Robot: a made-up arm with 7 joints.
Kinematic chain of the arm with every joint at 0, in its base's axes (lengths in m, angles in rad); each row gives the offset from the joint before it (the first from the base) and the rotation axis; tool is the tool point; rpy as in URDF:
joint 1: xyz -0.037 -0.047 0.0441 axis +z
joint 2: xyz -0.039 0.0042 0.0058 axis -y
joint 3: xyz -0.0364 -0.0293 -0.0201 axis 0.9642 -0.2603 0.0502
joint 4: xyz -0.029 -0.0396 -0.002 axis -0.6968 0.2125 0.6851
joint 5: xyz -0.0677 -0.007 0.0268 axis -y
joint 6: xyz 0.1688 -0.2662 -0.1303 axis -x
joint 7: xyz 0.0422 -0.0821 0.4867 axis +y
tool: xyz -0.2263 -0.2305 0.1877 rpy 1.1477 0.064 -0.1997
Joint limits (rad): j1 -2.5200..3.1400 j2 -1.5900..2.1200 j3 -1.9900..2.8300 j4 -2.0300..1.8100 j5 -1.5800..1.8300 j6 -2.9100..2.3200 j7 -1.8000..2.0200
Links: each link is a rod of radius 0.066 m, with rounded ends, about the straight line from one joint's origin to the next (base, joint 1, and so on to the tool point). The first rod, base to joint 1, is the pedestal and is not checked.
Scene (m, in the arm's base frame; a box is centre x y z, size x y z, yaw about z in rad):
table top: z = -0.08
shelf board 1: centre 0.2 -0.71 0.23 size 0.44 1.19 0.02 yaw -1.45
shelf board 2: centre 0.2 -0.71 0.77 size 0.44 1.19 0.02 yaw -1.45
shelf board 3: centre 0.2 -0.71 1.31 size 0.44 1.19 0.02 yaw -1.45
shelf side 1: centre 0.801 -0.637 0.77 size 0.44 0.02 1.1 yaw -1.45
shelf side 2: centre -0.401 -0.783 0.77 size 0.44 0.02 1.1 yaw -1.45
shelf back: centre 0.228 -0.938 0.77 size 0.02 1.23 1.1 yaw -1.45
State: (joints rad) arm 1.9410 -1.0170 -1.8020 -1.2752 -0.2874 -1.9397 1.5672
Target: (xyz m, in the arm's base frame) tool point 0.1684 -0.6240 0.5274
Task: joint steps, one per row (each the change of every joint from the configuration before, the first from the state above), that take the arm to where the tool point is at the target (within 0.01 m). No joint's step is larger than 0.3 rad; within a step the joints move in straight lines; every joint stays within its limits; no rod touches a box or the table.
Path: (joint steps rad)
1: -0.0678 -0.0923 -0.0236 0.0829 -0.1174 -0.0986 -0.2537
2: -0.0679 -0.0922 -0.0235 0.0829 -0.1174 -0.0985 -0.2538
3: -0.0678 -0.0923 -0.0236 0.0829 -0.1173 -0.0986 -0.2537
4: -0.0678 -0.0923 -0.0235 0.0829 -0.1174 -0.0985 -0.2538
5: -0.0679 -0.0923 -0.0236 0.0829 -0.1174 -0.0986 -0.2537
6: -0.0308 -0.0186 0.0277 0.0048 0.0114 -0.0796 -0.2887
7: -0.0308 -0.0186 0.0276 0.0048 0.0114 -0.0796 -0.2886
8: -0.0309 -0.0186 0.0277 0.0048 0.0114 -0.0795 -0.2886
9: -0.0308 -0.0186 0.0276 0.0048 0.0114 -0.0796 -0.2887
10: -0.0309 -0.0186 0.0277 0.0049 0.0114 -0.0796 -0.2886
11: -0.0308 -0.0186 0.0276 0.0048 0.0114 -0.0796 -0.2886
12: 0.0191 0.0000 0.0503 -0.1069 0.0577 0.0000 0.2610
13: 0.0191 0.0000 0.0502 -0.1069 0.0576 0.0000 0.2611
14: 0.0191 0.0000 0.0502 -0.1069 0.0577 0.0000 0.2610

